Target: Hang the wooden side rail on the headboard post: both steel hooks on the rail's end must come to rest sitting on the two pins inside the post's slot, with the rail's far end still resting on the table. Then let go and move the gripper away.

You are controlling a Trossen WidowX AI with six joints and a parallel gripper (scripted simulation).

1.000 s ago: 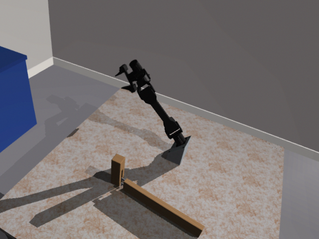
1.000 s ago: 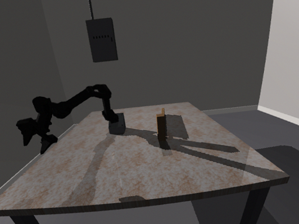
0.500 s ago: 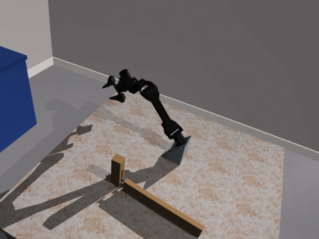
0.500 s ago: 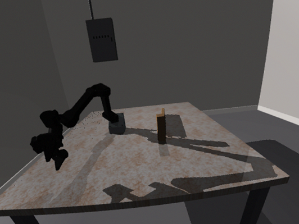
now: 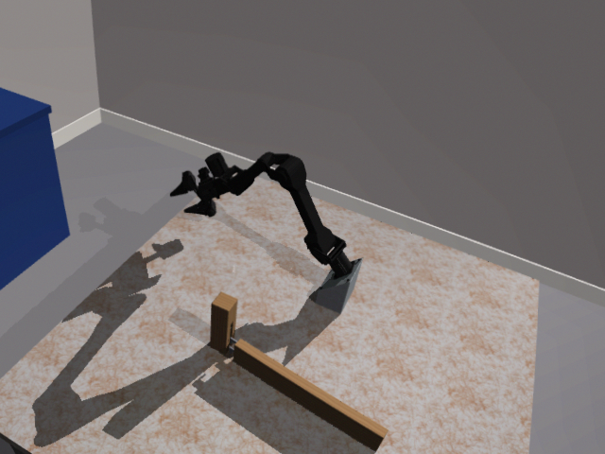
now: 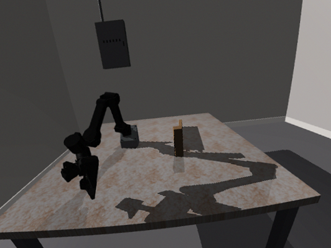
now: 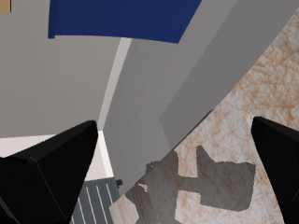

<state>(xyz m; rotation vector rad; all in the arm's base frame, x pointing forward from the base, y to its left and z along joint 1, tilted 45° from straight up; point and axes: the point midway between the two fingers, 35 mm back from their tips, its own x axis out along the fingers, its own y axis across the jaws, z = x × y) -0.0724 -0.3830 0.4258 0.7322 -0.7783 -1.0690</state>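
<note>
The headboard post is 39 cm ahead of my gripper tip, 35 cm to the left of it and 2 cm below it.
</note>
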